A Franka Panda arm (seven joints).
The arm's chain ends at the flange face. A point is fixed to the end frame.
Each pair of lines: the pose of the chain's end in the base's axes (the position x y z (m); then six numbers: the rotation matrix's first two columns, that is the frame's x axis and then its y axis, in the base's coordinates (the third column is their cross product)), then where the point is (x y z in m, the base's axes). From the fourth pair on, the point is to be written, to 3 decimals.
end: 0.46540 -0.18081 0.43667 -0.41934 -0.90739 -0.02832 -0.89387 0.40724 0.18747
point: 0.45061 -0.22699 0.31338
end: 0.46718 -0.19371 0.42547 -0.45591 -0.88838 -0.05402 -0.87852 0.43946 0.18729
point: 0.45195 -0.23641 0.30098
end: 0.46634 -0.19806 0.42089 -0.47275 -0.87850 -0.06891 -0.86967 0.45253 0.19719
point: 0.45006 -0.23821 0.29569
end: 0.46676 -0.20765 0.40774 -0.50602 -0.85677 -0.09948 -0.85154 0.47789 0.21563
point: 0.449 -0.243 0.281
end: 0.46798 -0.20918 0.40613 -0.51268 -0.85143 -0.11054 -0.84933 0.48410 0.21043
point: 0.451 -0.243 0.279
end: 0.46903 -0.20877 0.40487 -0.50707 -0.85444 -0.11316 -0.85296 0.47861 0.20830
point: 0.453 -0.243 0.278
